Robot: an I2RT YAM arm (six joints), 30 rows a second.
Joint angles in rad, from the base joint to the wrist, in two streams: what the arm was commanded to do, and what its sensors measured. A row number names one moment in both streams.
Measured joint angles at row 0:
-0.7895 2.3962 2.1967 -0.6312 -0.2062 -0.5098
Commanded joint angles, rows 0 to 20:
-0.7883 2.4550 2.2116 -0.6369 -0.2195 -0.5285
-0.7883 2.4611 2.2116 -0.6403 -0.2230 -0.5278
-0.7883 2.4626 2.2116 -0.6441 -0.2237 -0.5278
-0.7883 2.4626 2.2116 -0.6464 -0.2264 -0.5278
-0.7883 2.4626 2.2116 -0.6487 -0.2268 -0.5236
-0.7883 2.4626 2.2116 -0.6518 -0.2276 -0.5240
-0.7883 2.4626 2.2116 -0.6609 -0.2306 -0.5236
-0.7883 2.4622 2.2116 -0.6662 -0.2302 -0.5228
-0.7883 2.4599 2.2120 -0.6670 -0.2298 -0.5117
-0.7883 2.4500 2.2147 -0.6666 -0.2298 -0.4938
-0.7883 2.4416 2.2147 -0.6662 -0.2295 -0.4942
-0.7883 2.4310 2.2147 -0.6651 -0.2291 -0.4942
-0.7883 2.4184 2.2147 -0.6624 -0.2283 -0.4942
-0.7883 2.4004 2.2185 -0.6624 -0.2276 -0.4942
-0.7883 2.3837 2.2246 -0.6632 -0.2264 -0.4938
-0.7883 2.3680 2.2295 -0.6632 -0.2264 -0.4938
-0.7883 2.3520 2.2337 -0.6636 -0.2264 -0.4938
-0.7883 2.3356 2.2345 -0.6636 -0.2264 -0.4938
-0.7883 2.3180 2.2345 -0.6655 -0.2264 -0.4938
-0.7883 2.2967 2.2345 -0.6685 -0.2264 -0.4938
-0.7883 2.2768 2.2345 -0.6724 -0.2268 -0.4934
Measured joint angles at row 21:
-0.7918 2.4111 2.1967 -0.6765 -0.2131 -0.5011
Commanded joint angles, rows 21 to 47:
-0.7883 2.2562 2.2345 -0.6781 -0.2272 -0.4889
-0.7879 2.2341 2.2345 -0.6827 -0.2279 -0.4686
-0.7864 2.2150 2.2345 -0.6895 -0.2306 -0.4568
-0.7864 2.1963 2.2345 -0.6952 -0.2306 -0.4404
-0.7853 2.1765 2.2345 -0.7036 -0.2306 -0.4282
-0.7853 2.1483 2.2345 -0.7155 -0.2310 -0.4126
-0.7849 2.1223 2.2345 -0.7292 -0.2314 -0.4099
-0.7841 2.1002 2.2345 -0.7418 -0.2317 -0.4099
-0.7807 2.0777 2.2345 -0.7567 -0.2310 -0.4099
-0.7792 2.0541 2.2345 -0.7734 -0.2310 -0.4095
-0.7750 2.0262 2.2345 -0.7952 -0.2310 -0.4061
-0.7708 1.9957 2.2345 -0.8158 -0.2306 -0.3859
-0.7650 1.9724 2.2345 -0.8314 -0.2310 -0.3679
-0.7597 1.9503 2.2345 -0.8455 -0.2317 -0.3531
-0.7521 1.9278 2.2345 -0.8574 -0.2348 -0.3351
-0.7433 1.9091 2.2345 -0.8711 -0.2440 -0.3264
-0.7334 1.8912 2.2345 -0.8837 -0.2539 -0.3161
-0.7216 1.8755 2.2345 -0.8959 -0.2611 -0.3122
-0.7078 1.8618 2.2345 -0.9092 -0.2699 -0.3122
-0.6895 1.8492 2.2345 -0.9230 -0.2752 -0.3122
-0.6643 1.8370 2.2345 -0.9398 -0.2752 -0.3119
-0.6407 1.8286 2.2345 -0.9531 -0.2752 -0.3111
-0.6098 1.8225 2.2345 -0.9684 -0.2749 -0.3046
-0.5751 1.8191 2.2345 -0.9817 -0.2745 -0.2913
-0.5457 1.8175 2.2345 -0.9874 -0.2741 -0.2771
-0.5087 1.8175 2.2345 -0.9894 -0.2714 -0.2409
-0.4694 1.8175 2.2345 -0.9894 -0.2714 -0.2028
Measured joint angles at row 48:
-0.5739 1.8462 2.2002 -0.9958 -0.2466 -0.3035
